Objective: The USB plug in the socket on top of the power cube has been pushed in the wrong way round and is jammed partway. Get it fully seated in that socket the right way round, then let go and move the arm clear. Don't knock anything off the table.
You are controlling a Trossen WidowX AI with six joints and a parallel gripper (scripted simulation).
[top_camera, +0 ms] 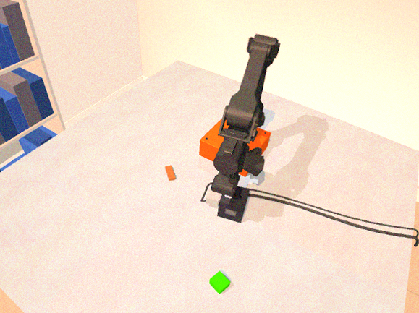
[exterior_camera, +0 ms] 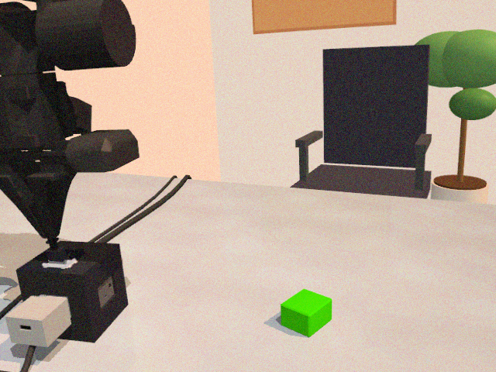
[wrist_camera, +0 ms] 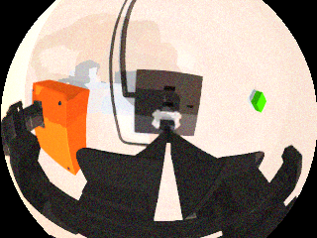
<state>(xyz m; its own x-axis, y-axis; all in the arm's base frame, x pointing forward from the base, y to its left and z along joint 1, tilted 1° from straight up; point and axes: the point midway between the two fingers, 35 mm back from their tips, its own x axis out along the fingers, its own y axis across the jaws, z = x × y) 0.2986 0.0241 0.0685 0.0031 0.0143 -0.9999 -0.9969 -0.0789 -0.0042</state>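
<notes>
Now: gripper tip 40 mm above the pale socket and 10 mm to the right of it. The rest, counted from my gripper tip: small USB plug 20 mm below; green cube 240 mm ahead, 90 mm below, 70 mm to the left.
</notes>
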